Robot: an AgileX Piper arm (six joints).
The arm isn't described. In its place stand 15 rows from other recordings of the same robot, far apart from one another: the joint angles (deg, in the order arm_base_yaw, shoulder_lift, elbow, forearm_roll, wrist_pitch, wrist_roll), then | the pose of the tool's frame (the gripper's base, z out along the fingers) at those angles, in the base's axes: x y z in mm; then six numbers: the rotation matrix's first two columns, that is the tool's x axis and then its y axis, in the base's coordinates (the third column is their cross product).
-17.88 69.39 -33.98 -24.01 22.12 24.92 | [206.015 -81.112 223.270 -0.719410 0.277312 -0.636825 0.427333 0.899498 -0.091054]
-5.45 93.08 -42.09 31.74 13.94 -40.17 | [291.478 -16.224 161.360 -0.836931 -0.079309 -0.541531 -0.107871 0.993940 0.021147]
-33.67 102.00 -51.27 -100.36 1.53 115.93 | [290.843 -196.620 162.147 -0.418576 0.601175 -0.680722 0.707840 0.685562 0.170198]
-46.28 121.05 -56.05 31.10 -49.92 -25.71 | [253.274 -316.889 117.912 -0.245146 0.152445 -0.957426 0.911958 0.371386 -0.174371]
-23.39 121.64 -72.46 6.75 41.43 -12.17 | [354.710 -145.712 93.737 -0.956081 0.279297 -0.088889 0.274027 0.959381 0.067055]
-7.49 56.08 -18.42 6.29 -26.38 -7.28 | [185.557 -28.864 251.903 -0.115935 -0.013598 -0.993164 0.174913 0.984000 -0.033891]
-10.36 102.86 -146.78 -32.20 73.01 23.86 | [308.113 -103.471 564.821 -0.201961 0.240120 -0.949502 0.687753 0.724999 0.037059]
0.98 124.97 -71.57 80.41 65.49 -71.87 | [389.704 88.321 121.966 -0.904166 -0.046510 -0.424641 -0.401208 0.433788 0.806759]
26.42 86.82 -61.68 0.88 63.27 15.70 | [246.901 124.064 251.006 -0.978505 -0.176611 -0.106472 -0.182171 0.982241 0.044906]
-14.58 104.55 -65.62 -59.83 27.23 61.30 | [362.662 -131.527 202.375 -0.684025 0.251969 -0.684559 0.540230 0.805580 -0.243295]
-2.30 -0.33 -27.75 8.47 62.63 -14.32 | [-5.342 12.127 271.113 -0.467495 -0.160396 -0.869322 -0.161266 0.982373 -0.094531]
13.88 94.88 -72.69 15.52 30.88 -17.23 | [356.053 100.855 281.895 -0.688184 -0.238109 -0.685352 -0.375032 0.925374 0.055082]
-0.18 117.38 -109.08 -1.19 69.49 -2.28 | [442.677 -3.161 276.595 -0.954580 -0.044046 -0.294680 -0.036060 0.998822 -0.032482]
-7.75 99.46 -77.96 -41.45 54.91 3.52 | [355.489 -98.125 276.689 -0.953416 -0.207125 -0.219310 -0.026769 0.782238 -0.622404]
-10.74 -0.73 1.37 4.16 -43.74 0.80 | [24.963 -9.380 266.546 0.743304 -0.073473 -0.664906 0.170086 0.982043 0.081624]
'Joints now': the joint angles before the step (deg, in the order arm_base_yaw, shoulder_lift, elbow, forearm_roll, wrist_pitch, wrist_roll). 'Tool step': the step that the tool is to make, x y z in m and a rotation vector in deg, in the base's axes. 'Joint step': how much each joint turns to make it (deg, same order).
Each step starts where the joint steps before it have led.
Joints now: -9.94 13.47 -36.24 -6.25 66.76 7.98
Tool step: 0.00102 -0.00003 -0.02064 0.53 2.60 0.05
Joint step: -0.01 -1.51 4.28 0.10 -0.12 -0.01
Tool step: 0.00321 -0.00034 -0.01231 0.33 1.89 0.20
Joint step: 0.01 -0.07 2.60 0.12 -0.63 -0.11
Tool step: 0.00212 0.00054 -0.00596 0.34 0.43 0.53
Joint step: -0.01 -0.07 1.36 0.59 -0.84 -0.35
